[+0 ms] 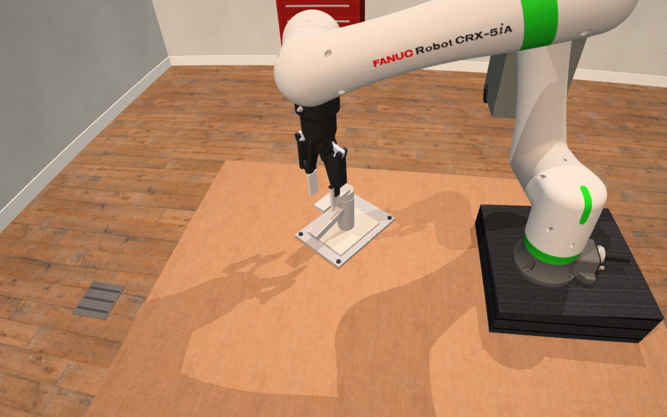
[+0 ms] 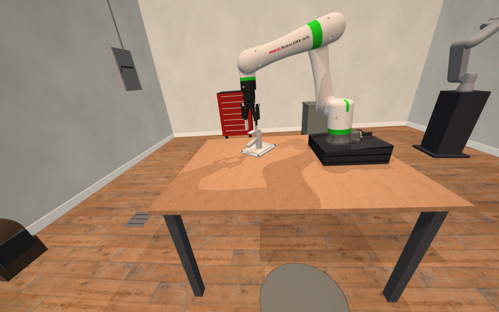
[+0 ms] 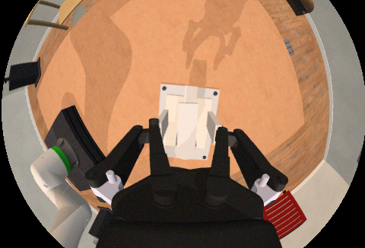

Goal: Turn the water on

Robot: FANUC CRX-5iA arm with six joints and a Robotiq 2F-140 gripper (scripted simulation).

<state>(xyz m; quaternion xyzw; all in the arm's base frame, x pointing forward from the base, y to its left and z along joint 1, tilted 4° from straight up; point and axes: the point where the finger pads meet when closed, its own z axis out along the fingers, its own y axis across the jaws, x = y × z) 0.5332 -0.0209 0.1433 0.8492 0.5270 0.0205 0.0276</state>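
Right now the lever is 1 cm behind my hand, 3 cm to the right of it and 5 cm below it. The rest, counted from my hand: tap 2 cm behind, 5 cm to the right, 10 cm below.
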